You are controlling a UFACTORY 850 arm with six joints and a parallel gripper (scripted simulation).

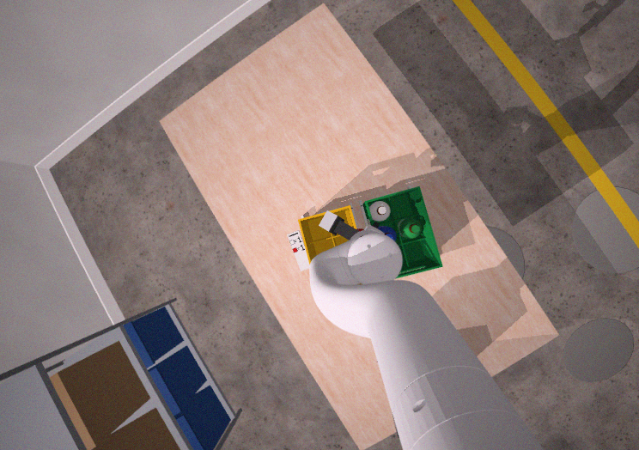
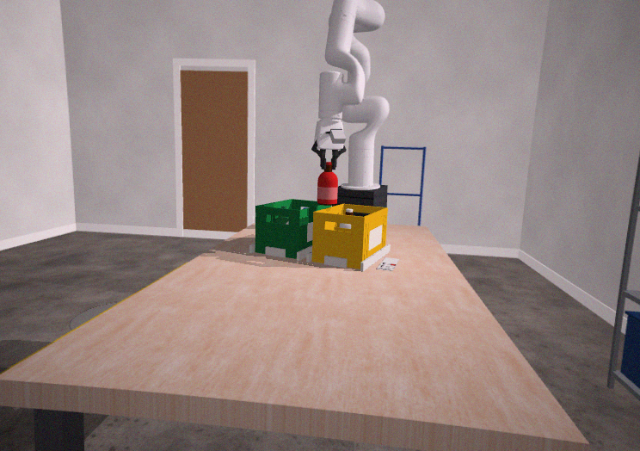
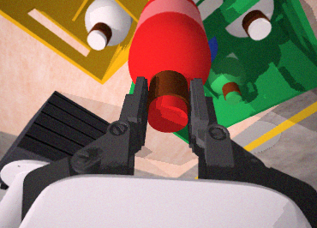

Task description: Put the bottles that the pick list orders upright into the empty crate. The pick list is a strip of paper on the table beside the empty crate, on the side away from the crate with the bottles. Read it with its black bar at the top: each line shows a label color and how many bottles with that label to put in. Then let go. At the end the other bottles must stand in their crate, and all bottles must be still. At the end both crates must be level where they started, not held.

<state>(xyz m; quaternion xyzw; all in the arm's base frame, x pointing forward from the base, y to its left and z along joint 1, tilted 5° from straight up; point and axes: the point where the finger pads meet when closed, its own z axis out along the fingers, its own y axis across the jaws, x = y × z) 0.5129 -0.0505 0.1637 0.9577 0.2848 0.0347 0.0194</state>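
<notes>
My gripper is now 70 mm above the red-label bottle. Round my hand: blue-label bottle (40 mm behind, 90 mm to the right, 250 mm below); then yellow crate (100 mm to the left, 250 mm below); then green crate (50 mm behind, 130 mm to the right, 250 mm below).
</notes>
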